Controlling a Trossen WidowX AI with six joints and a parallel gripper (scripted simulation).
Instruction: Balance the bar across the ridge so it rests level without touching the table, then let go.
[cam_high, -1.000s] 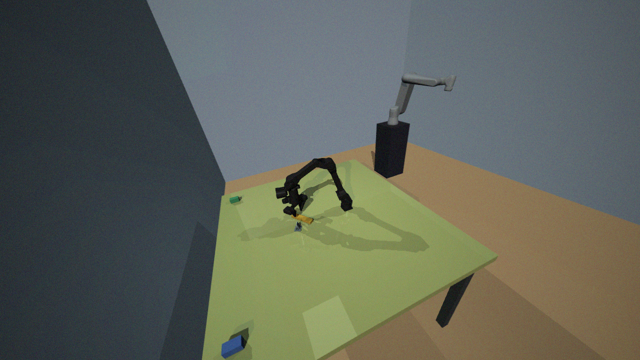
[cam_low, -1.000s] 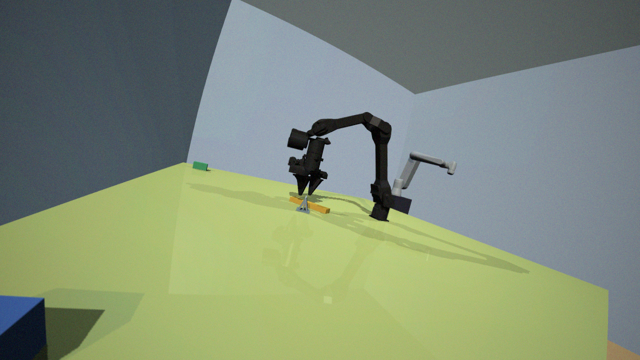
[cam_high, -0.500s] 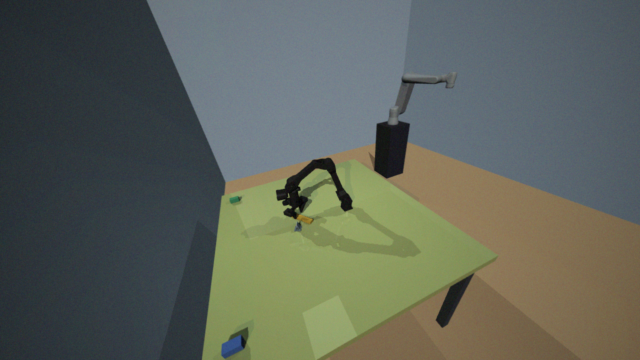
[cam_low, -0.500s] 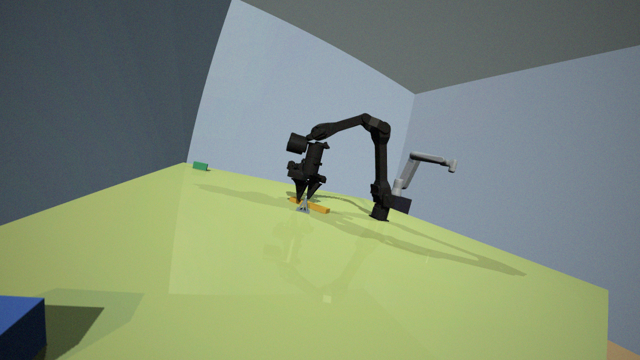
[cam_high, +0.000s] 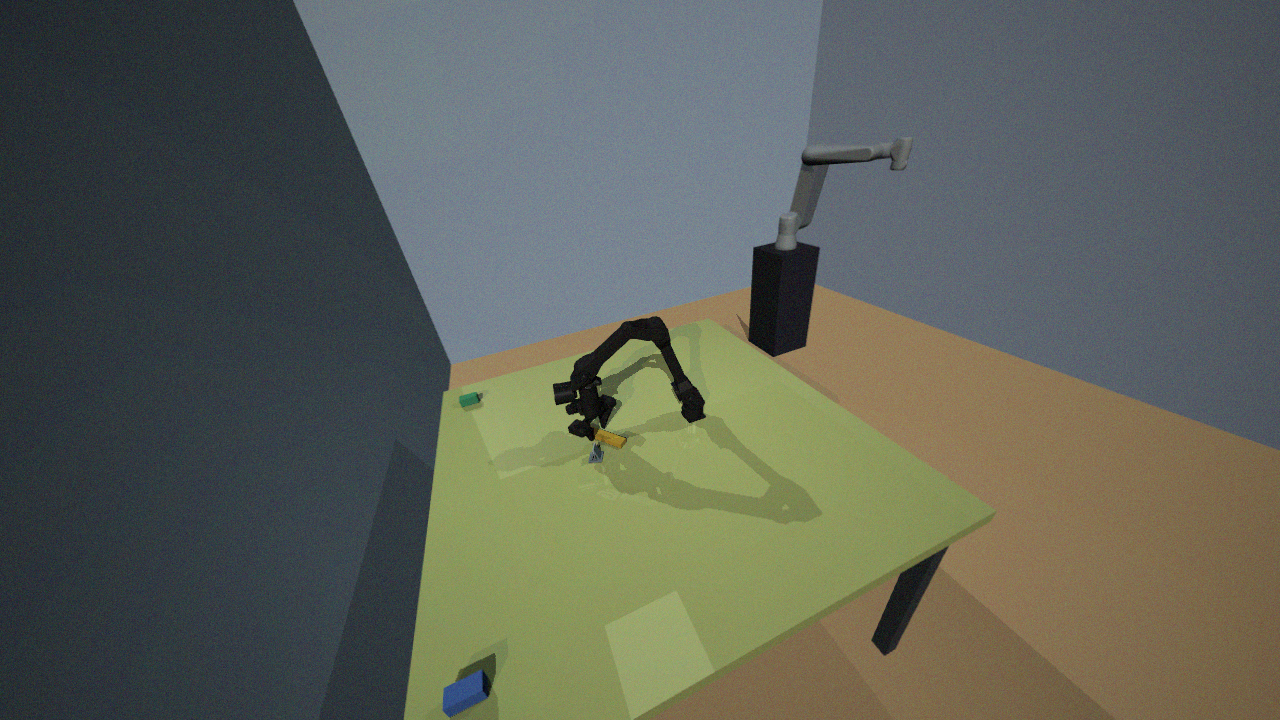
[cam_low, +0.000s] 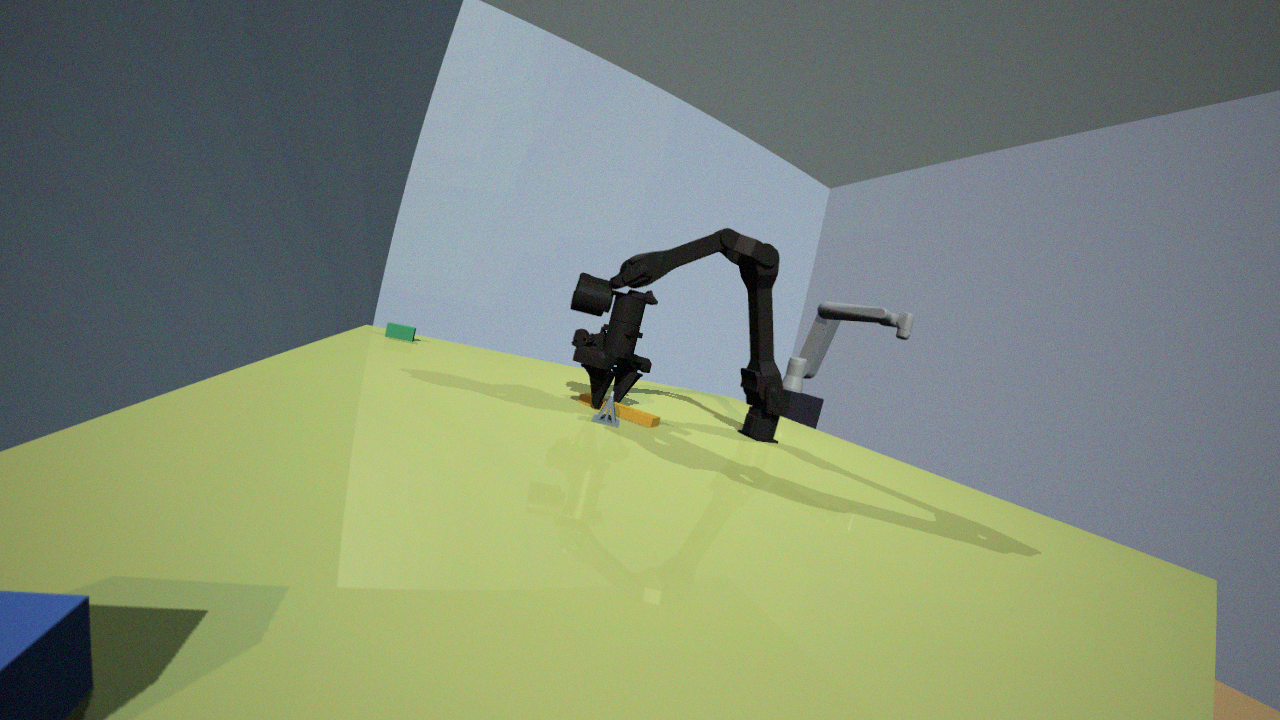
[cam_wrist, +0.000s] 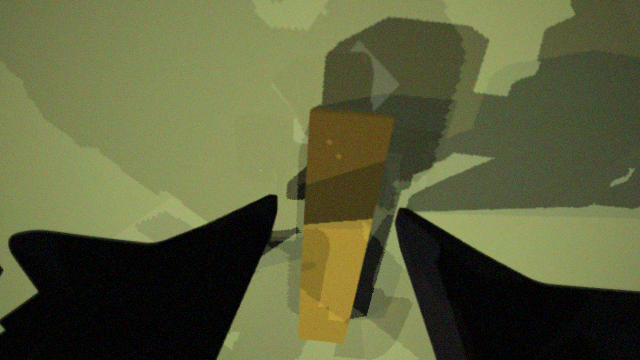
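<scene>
Now: gripper tip 2 cm past the bar and 2 cm to the right of it. Also, from my gripper tip: blue block (41 cm ahead, 56 cm to the left, 1 cm above); then green block (41 cm ahead, 44 cm to the right, 1 cm above).
</scene>
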